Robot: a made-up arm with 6 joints.
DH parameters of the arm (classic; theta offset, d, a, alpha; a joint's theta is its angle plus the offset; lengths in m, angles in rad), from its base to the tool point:
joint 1: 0 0.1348 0 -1.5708
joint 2: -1.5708 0 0.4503 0
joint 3: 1.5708 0.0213 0 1.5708
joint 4: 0 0.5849 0 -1.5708
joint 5: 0 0 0 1.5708
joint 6: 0 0.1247 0 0
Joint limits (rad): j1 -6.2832..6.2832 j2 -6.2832..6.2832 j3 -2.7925..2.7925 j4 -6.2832..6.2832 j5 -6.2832..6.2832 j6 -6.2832..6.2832
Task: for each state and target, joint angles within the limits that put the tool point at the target. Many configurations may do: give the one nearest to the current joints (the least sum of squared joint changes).
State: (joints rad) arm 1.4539 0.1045 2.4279 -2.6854 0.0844 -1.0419
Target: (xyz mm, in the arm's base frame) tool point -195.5 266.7 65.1
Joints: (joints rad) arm 2.1196 -0.4532 2.7399 -2.6662 -0.1117 -1.0419
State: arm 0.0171 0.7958 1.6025 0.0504 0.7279 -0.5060
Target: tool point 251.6 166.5 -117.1
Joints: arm 0.4518 0.4929 2.3520 0.1720 1.0642 -0.5060
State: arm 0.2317 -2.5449 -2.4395 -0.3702 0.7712 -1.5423
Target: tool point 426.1 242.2 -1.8
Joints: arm 0.5247 -2.8526 -2.4151 -0.3221 0.6905 -1.5423
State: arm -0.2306 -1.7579 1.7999 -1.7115 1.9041 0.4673
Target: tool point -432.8 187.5 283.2
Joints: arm -0.5788 -2.4150 2.1027 -1.6565 2.1910 0.4673
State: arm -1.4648 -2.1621 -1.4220 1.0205 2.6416 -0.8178
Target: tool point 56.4 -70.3 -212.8
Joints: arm -1.4914 -2.1424 -2.3790 1.0703 2.8700 -0.8178
